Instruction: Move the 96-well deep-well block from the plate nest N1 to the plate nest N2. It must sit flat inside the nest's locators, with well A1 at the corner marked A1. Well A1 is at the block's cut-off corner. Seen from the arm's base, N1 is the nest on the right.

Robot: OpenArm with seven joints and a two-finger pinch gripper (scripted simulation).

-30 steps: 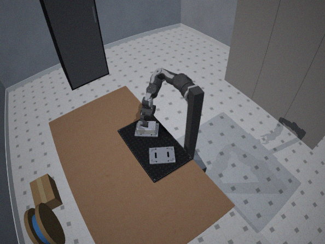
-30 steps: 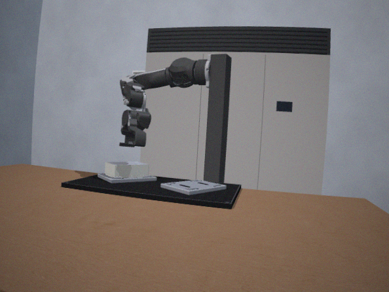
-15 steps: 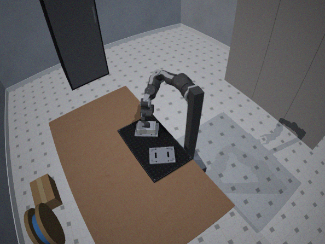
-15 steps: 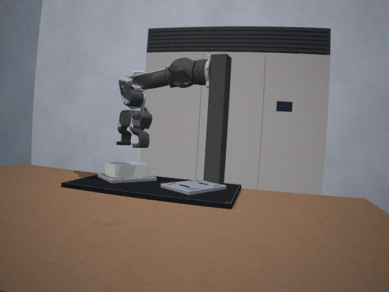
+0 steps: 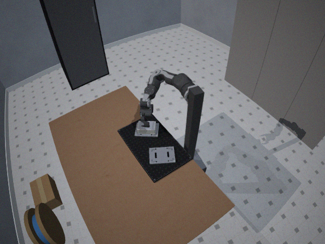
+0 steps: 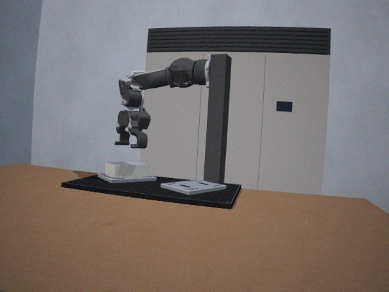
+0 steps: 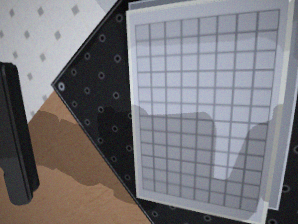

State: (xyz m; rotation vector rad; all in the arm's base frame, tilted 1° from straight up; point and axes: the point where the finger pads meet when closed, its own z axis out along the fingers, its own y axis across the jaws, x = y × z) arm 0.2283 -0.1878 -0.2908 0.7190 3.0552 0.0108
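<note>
My gripper is now 7 cm above the white deep-well block and 1 cm short of it. Round my hand: nest (10 cm below, 1 cm ahead).
</note>
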